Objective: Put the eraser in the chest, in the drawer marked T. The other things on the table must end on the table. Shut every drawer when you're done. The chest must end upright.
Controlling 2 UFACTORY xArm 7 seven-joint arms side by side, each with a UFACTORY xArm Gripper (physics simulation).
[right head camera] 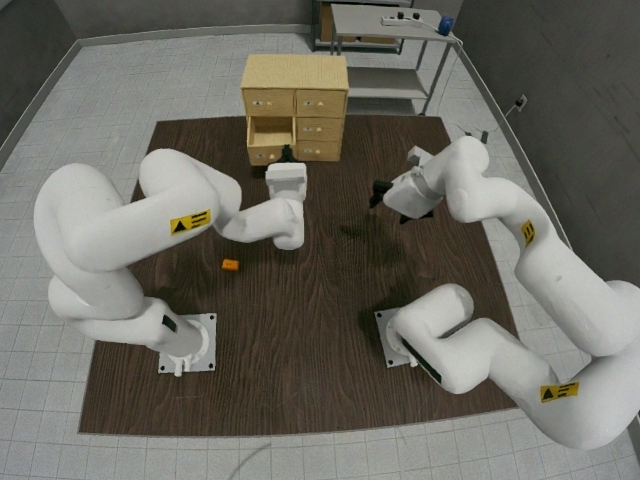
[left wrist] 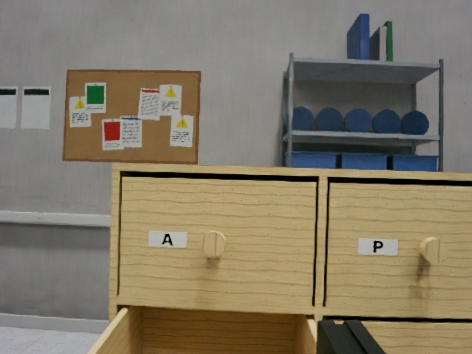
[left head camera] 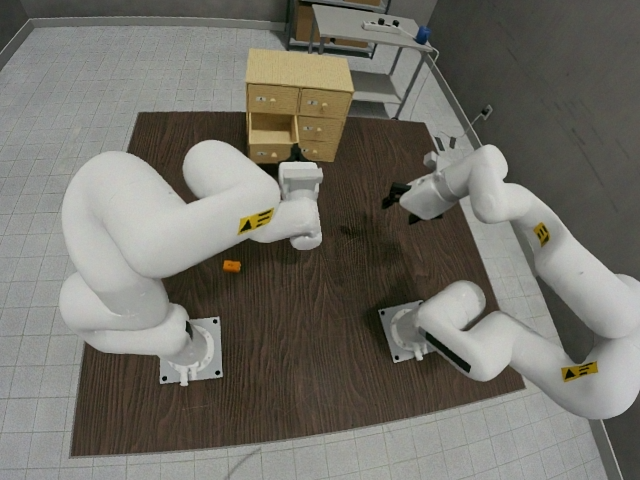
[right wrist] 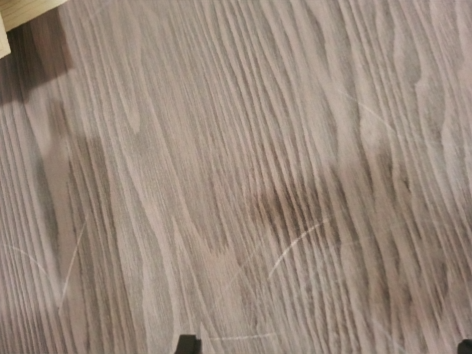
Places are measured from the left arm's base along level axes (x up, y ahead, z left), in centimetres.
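Where they show: left gripper, fingertip midpoint: (right head camera: 287,147) (left head camera: 295,146); right gripper, fingertip midpoint: (right head camera: 386,211) (left head camera: 396,212); left arm's base, link origin: (right head camera: 187,342) (left head camera: 190,349); right arm's base, link origin: (left head camera: 409,329).
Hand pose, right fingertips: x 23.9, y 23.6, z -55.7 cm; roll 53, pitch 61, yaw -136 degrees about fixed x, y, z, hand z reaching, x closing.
Note:
Each offset is from my right fingertips to the top centre of the thing. Level surfaces: height alone.
The pale wooden chest {dx +8.0, dy +50.4, dz +19.6 cm} (left head camera: 299,69) (right head camera: 295,72) (left wrist: 220,280) stands upright at the back of the table. Its left column has one drawer {dx -3.0, dy +38.1, dz +28.4 cm} (left head camera: 271,153) (right head camera: 264,155) (left wrist: 220,330) pulled out below drawer A; I cannot read its label. The eraser does not show in any view; the drawer's front part is hidden behind its front panel. My left gripper (left head camera: 296,150) (right head camera: 287,151) (left wrist: 346,325) is shut and empty, at the right end of the open drawer's front. My right gripper (left head camera: 399,210) (right head camera: 387,210) (right wrist: 325,350) is open and empty, above the table right of the chest.
A small orange block {dx -22.1, dy -1.1, dz +43.4 cm} (left head camera: 232,266) (right head camera: 230,265) lies on the table {dx -23.9 cm} (left head camera: 310,392) (right head camera: 310,392), left of the middle. Drawer A {dx +6.9, dy +50.0, dz +27.6 cm} (left wrist: 270,270), drawer P {dx +6.9, dy +48.5, dz +11.8 cm} (left wrist: 385,290) and the lower right drawers look shut. A grey workbench (left head camera: 361,25) (right head camera: 382,18) stands behind the chest.

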